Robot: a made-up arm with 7 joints. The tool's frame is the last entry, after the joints. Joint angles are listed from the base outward. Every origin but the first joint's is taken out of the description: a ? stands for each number. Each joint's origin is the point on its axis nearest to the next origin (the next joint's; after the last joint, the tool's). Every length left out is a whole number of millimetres.
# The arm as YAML. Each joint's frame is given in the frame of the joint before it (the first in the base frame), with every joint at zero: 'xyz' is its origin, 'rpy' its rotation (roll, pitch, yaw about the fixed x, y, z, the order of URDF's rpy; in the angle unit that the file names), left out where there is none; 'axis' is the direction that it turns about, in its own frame. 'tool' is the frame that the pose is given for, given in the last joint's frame.
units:
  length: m
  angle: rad
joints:
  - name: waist
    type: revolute
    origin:
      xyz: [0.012, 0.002, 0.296]
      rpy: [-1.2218, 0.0, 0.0]
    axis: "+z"
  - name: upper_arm
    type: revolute
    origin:
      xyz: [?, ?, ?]
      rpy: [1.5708, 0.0, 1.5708]
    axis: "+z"
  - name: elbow
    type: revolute
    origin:
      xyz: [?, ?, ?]
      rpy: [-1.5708, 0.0, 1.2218]
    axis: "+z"
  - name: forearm
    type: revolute
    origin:
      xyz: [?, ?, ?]
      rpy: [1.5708, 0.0, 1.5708]
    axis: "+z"
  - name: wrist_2
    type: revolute
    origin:
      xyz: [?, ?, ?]
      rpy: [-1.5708, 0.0, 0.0]
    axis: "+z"
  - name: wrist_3
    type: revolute
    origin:
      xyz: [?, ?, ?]
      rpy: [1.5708, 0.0, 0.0]
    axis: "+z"
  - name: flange
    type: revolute
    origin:
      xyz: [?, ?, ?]
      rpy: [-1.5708, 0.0, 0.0]
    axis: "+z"
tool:
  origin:
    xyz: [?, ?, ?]
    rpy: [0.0, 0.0, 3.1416]
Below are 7 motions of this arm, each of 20 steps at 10 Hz.
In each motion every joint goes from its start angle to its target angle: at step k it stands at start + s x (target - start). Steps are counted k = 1, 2, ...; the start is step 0. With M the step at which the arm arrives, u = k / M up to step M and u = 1 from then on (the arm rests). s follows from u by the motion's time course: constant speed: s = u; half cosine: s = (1 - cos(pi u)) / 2; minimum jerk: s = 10 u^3 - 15 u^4 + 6 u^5.
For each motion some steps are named. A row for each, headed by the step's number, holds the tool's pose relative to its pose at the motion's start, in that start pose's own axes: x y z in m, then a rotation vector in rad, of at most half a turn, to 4 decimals.
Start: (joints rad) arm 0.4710 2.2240 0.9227 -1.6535 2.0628 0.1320 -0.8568
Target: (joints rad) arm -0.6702 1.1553 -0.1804 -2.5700 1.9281 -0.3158 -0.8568
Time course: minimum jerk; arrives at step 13
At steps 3, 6, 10, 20:
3: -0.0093 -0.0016 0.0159 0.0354 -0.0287 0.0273
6: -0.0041 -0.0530 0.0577 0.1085 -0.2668 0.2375
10: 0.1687 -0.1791 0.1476 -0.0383 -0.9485 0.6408
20: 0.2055 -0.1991 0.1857 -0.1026 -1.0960 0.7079

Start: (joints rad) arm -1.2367 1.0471 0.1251 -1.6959 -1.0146 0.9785 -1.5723
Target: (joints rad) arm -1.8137 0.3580 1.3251 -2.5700 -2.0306 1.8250 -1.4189
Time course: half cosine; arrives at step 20
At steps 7, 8, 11, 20:
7: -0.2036 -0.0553 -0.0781 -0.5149 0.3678 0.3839
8: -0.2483 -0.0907 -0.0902 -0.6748 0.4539 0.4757
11: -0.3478 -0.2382 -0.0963 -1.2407 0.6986 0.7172
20: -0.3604 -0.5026 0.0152 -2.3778 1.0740 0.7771

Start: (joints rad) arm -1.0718 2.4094 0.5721 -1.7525 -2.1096 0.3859 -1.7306
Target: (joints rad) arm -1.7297 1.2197 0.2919 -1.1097 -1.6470 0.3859 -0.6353
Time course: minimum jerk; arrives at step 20
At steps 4, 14, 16, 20:
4: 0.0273 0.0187 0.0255 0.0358 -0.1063 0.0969
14: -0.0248 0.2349 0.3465 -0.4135 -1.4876 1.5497
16: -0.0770 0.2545 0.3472 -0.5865 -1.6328 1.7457
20: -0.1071 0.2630 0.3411 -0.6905 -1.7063 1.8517

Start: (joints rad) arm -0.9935 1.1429 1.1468 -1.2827 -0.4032 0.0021 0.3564
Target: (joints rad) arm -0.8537 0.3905 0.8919 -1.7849 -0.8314 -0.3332 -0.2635
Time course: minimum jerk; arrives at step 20
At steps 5, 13, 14, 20:
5: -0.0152 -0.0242 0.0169 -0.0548 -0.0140 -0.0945
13: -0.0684 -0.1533 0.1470 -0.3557 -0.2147 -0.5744
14: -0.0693 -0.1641 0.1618 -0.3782 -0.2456 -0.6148
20: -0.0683 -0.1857 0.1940 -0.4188 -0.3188 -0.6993

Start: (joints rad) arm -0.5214 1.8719 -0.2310 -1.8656 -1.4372 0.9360 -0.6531
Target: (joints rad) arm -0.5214 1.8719 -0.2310 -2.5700 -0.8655 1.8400 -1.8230
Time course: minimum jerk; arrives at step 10
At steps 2, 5, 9, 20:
2: -0.0068 0.0173 0.0013 -0.0325 0.0332 -0.0157
5: -0.0789 0.1391 0.0274 -0.3531 0.1017 -0.1519
9: -0.1934 0.2409 0.0877 -0.6508 -0.2065 -0.3703
20: -0.1957 0.2422 0.0890 -0.6538 -0.2148 -0.3751

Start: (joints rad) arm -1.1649 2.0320 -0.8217 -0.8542 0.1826 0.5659 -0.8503
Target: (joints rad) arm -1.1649 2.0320 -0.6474 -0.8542 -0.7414 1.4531 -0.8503
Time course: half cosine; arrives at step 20
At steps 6, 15, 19, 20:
6: -0.0102 0.0053 -0.0054 -0.0538 0.2116 -0.1157
15: -0.0516 0.0257 -0.0229 -0.1408 0.9758 -0.3217
19: -0.0626 0.0311 -0.0262 -0.1418 1.1538 -0.3314
20: -0.0631 0.0313 -0.0264 -0.1416 1.1617 -0.3315

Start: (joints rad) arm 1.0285 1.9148 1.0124 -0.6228 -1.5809 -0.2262 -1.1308
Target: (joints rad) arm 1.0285 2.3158 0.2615 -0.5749 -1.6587 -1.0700 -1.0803
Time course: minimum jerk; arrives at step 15
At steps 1, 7, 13, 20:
1: -0.0004 0.0002 -0.0002 0.0028 -0.0010 -0.0022
7: -0.0559 0.0334 -0.0191 0.3901 -0.2370 -0.3656
13: -0.1098 0.0532 -0.0308 0.6469 -0.7260 -0.7943
20: -0.1116 0.0534 -0.0310 0.6506 -0.7469 -0.8076

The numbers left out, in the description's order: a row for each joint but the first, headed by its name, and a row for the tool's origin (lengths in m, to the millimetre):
upper_arm: -0.022 -0.01 0.0
elbow: 0.164 -0.079 0.0
forearm: -0.015 -0.045 0.0
wrist_2: 0.034 -0.439 0.0
wrist_3: -0.003 0.047 0.0
flange: 0.001 0.01 0.0
tool: -0.006 0.001 0.0

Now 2 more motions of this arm.
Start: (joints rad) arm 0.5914 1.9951 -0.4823 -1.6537 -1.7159 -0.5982 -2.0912
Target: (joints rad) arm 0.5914 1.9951 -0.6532 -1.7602 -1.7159 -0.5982 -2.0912
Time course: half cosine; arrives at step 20
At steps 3, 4, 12, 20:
3: -0.0043 0.0012 -0.0027 0.0041 0.0096 -0.0033
4: -0.0075 0.0020 -0.0047 0.0072 0.0169 -0.0058
12: -0.0529 0.0155 -0.0291 0.0481 0.1170 -0.0370
20: -0.0819 0.0250 -0.0417 0.0723 0.1800 -0.0538

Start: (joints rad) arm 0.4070 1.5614 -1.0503 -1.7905 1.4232 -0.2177 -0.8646
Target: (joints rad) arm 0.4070 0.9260 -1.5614 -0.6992 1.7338 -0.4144 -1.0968
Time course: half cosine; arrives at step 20
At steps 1, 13, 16, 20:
1: -0.0019 -0.0007 -0.0003 0.0010 0.0041 0.0023
13: -0.1942 -0.1205 0.0305 0.0260 0.4776 0.0327
16: -0.2258 -0.1435 0.0502 0.0209 0.5699 -0.0347
20: -0.2400 -0.1520 0.0608 0.0201 0.6121 -0.0819

